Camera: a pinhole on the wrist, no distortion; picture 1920 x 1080 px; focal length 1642.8 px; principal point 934.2 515.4 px. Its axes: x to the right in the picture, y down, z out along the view. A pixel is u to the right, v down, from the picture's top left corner.
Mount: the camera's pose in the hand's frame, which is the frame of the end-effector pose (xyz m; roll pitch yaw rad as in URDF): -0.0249 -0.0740 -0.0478 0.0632 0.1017 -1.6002
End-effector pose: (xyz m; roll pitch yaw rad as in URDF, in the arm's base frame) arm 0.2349 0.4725 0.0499 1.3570 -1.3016 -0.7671
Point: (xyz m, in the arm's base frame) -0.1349 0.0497 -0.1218
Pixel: 1098 261
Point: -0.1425 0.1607 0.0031
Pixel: 737 510
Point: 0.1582 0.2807 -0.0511
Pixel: 1273 250
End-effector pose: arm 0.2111 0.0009 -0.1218 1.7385 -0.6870 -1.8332
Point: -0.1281 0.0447 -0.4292
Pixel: 1274 136
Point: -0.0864 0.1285 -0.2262
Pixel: 434 264
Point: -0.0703 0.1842 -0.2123
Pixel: 213 81
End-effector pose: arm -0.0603 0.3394 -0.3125 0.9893 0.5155 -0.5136
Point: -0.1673 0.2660 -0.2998
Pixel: 831 248
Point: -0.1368 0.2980 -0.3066
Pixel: 462 304
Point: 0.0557 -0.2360 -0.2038
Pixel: outside the picture
